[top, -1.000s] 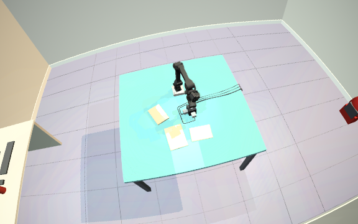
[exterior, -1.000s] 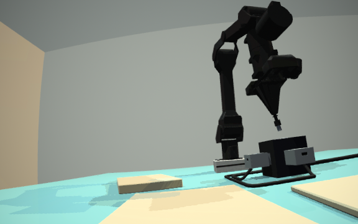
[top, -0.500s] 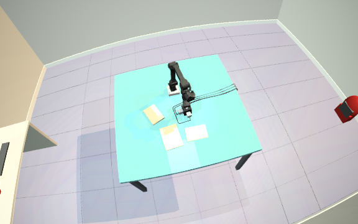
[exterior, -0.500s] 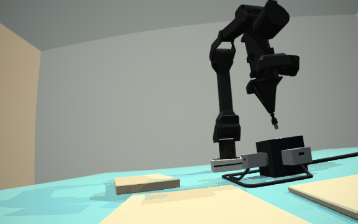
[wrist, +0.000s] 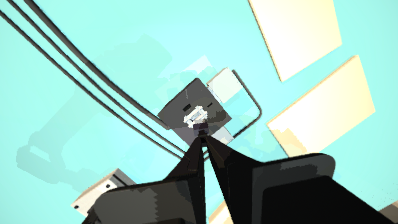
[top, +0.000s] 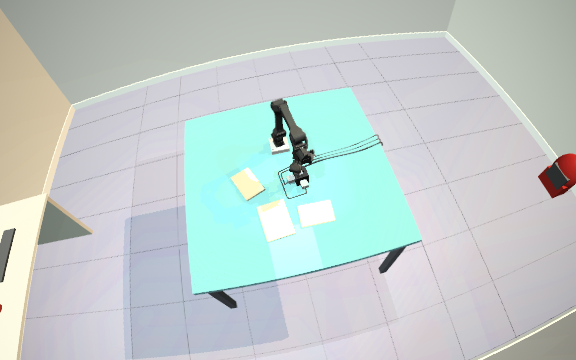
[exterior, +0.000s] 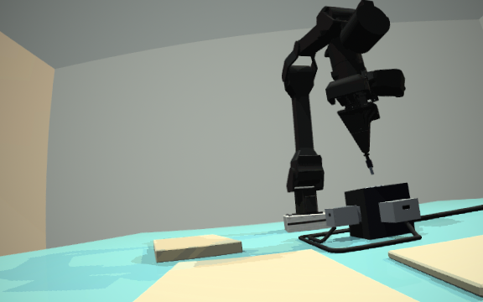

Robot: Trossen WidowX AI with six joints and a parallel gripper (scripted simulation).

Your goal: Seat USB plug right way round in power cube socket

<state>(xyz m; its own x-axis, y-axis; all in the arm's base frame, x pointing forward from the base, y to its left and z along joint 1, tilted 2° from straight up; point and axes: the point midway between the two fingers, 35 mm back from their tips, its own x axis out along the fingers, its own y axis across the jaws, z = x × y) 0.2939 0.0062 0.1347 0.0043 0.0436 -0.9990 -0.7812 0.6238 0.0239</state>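
Right now the usb plug is 2 cm below my gripper tip. Also, from my gripper tip: cream pad (25 cm ahead, 1 cm to the right, 13 cm below).
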